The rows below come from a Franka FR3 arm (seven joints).
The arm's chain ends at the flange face. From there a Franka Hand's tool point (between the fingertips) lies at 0.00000 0.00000 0.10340 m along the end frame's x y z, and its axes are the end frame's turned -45 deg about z.
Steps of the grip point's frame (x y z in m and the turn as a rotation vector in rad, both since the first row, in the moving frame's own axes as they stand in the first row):
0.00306, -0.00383, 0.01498, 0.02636, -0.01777, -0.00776
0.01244, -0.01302, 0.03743, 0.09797, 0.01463, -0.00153
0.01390, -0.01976, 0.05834, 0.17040, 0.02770, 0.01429
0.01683, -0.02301, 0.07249, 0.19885, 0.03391, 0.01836
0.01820, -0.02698, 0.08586, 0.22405, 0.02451, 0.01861
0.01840, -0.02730, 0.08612, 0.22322, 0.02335, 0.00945
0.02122, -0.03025, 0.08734, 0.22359, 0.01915, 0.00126
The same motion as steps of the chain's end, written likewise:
0.00268, -0.00426, 0.01503, 0.00607, -0.03120, -0.00776
0.00568, -0.00979, 0.03794, 0.07962, -0.05893, -0.00153
0.00613, -0.00932, 0.05988, 0.14008, -0.10090, 0.01429
0.00745, -0.01116, 0.07459, 0.16459, -0.11663, 0.01836
0.00809, -0.01379, 0.08848, 0.17576, -0.14110, 0.01861
0.00811, -0.01437, 0.08871, 0.17435, -0.14133, 0.00945
0.00843, -0.01879, 0.08993, 0.17164, -0.14456, 0.00126

